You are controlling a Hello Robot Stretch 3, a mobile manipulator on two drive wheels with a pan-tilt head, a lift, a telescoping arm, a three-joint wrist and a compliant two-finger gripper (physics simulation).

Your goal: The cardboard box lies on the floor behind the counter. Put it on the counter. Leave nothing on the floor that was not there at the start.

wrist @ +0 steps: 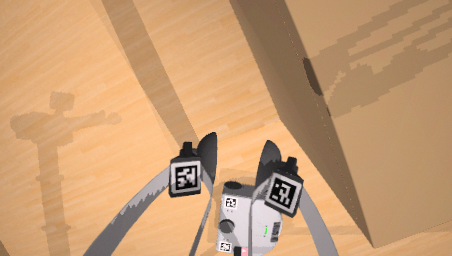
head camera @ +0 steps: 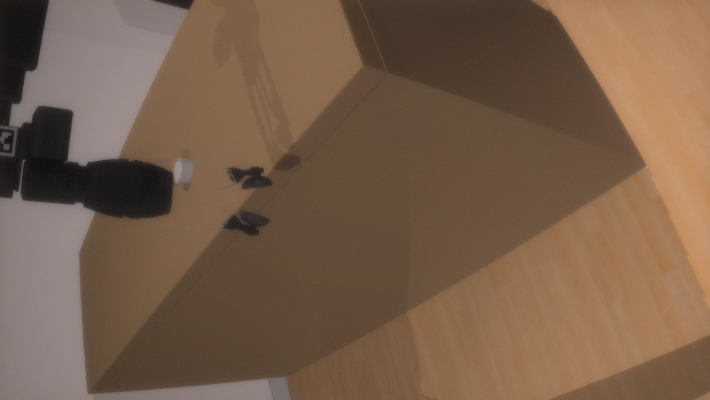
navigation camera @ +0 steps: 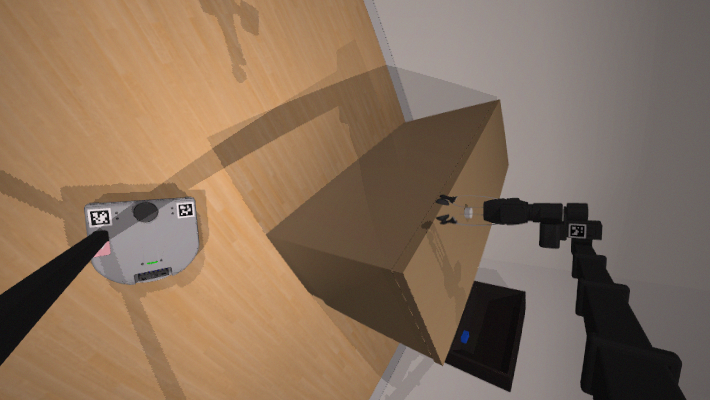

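Where they show: gripper, between the fingertips: (head camera: 269,202) (navigation camera: 436,209); robot's base, origin of its link: (navigation camera: 146,211).
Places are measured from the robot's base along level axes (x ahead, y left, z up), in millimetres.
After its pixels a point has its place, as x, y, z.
A large plain brown block (head camera: 450,190) @[-81, -721, 523] (navigation camera: 350,195) @[9, -876, 361] (wrist: 395,165), which looks like the counter, stands on the wood floor. My gripper (head camera: 254,202) @[-22, -642, 961] (navigation camera: 446,209) @[-22, -642, 961] (wrist: 239,154) @[-22, -642, 961] is open and empty. In the head and navigation views it shows over the block's long upper edge; in the wrist view its fingertips show against the floor beside the block. A small white cylinder (head camera: 183,171) @[-85, -1063, 930] (navigation camera: 468,212) @[-83, -1064, 930] shows against the block's top, behind the gripper's finger strips. No cardboard box can be made out for certain; the floor close behind the block is hidden.
A dark open-topped container (navigation camera: 517,325) @[-1166, -2103, 1043] with a blue thing (navigation camera: 464,336) @[-1368, -1992, 639] in it shows past the block's far side. A grey wall (navigation camera: 590,100) @[600, -2201, 1480] rises beyond. My grey base (navigation camera: 160,240) @[-110, -35, 160] (wrist: 267,215) stands on the wood floor (navigation camera: 100,125) @[351, 128, 0] (wrist: 175,30). My arm (navigation camera: 620,360) @[-84, -239, 1291] reaches over the far side.
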